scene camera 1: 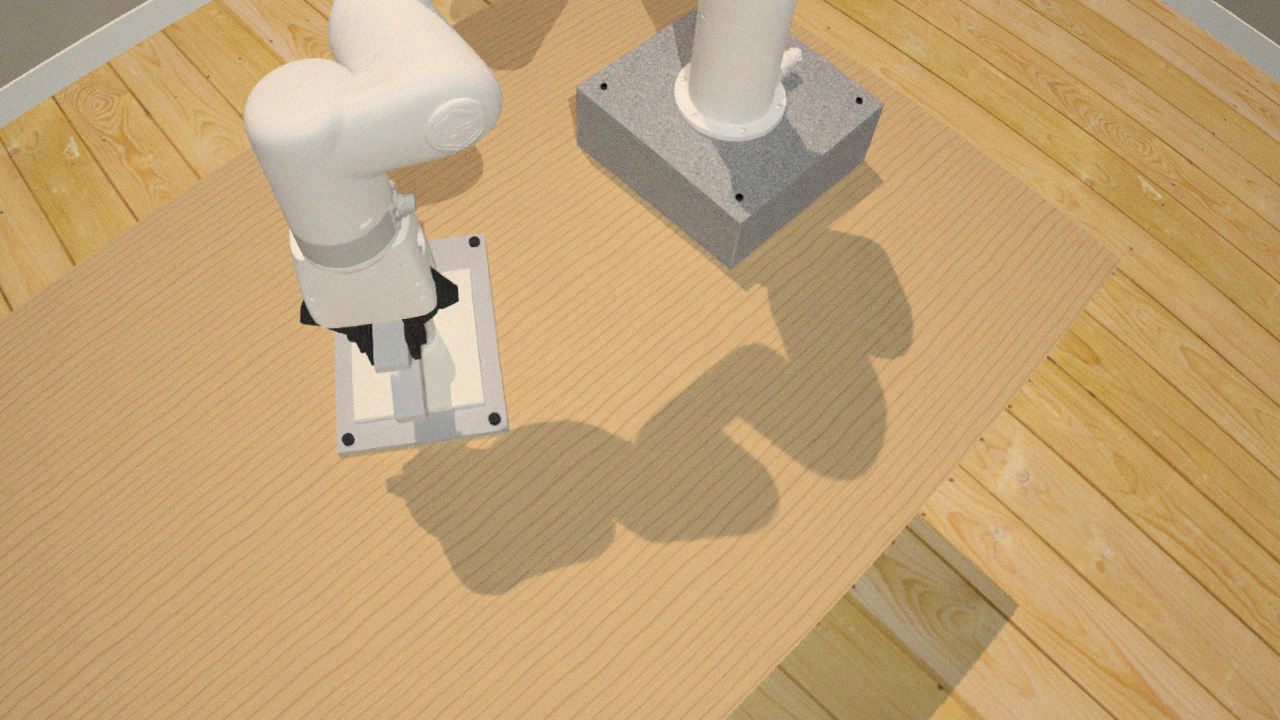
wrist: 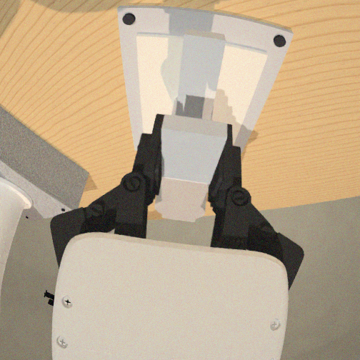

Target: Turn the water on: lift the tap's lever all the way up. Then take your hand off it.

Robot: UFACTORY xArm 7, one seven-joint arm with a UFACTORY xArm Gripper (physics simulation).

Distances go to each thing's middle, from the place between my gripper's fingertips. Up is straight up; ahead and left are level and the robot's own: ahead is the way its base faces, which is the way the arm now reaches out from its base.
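The tap lever (scene camera 1: 391, 353) is 10 mm above my hand, 30 mm to the right of it and 20 mm behind it. Going by their middles, of the things named here the lever is the nearest to my hand. As for the base plate (scene camera 1: 469, 251), it is 120 mm below my hand, and it lies 70 mm to the right of my hand and 40 mm behind it.
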